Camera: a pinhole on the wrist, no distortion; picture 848 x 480 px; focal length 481.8 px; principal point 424.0 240.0 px. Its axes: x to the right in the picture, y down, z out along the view. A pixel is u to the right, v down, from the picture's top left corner.
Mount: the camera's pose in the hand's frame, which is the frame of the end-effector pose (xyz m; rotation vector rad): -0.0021 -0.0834 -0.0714 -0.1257 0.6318 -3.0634
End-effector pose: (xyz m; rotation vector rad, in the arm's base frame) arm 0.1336 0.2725 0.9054 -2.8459 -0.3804 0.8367
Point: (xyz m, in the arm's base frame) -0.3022 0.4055 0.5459
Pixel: 573.4 77.2
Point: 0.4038 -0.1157 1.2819
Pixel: behind the camera
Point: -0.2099 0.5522 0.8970
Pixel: 732.6 403.8
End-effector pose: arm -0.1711 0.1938 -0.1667 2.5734 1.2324 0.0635
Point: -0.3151 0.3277 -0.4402
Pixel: 408.9 320.8
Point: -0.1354 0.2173 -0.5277
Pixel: 373.6 38.1
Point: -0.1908 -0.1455 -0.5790
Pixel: outside the picture
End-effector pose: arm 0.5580 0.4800 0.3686 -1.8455 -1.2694 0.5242
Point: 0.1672 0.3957 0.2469
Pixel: 807.0 62.3
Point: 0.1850 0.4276 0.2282
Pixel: 755.8 33.2
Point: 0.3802 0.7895 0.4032
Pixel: 147.5 192.6
